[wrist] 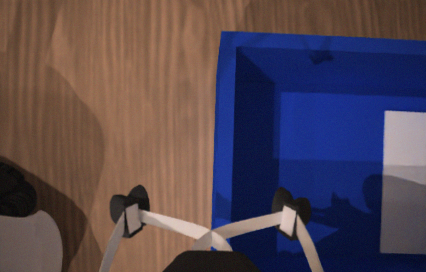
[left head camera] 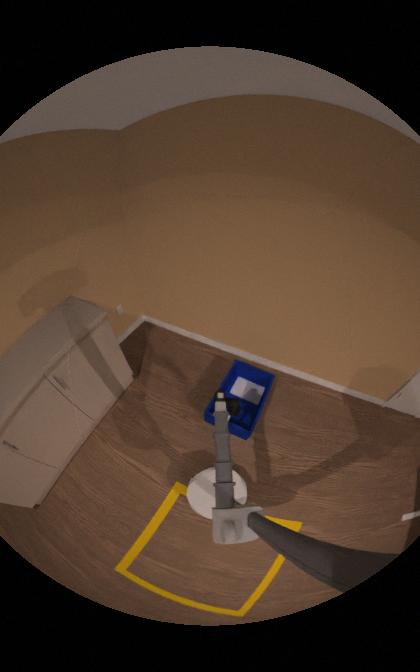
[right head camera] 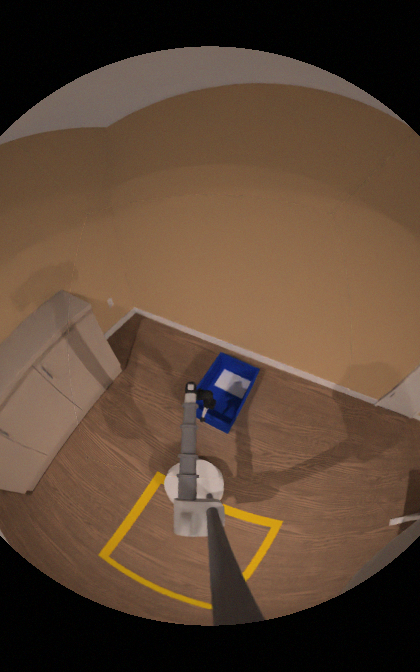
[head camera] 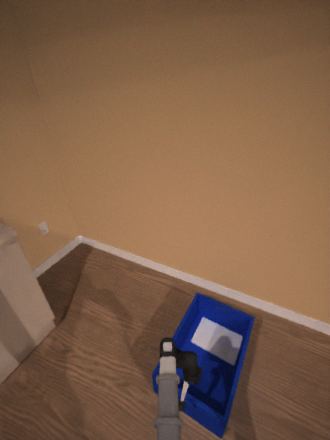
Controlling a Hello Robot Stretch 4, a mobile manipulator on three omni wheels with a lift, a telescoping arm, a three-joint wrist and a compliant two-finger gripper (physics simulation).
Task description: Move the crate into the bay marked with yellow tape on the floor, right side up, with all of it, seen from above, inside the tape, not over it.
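Places are measured from the robot's base along level axes (x ahead, y left, z up), in millimetres.
Where they show: gripper, fingertip midpoint: [wrist: 210, 202] [head camera: 187, 391].
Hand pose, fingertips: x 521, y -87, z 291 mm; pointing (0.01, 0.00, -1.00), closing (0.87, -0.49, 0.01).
Each offset is from my fingertips to the centre of the thing. "spot": to the spot under its first point.
The blue crate @(dx +269, dy -152, dz -209 mm) [head camera: 212, 362] [left head camera: 255, 372] [right head camera: 242, 368] [wrist: 325, 125] stands right side up on the floor near the wall, with a white rectangle @(spot: dx +444, dy -212, dz -295 mm) [head camera: 210, 332] [wrist: 405, 140] on its inside bottom. My gripper [wrist: 210, 202] is open above the crate's near short wall. In the wrist view one fingertip shows over the floor outside the crate and the other over its inside. Nothing is held; the fingertips' height against the rim is hard to tell. The yellow tape bay [left head camera: 149, 528] [right head camera: 131, 516] lies on the near side, apart from the crate, partly hidden by my arm and body.
A pale cabinet [head camera: 20, 310] [left head camera: 90, 370] [right head camera: 75, 357] stands at the left. The wall's white baseboard @(spot: dx +966, dy +10, dz -266 mm) [head camera: 175, 273] [left head camera: 215, 345] runs behind the crate. A round white part [left head camera: 200, 492] [right head camera: 212, 480] [wrist: 30, 245] sits low under my arm, over the far tape line. A white door or panel [left head camera: 407, 395] shows at the far right.
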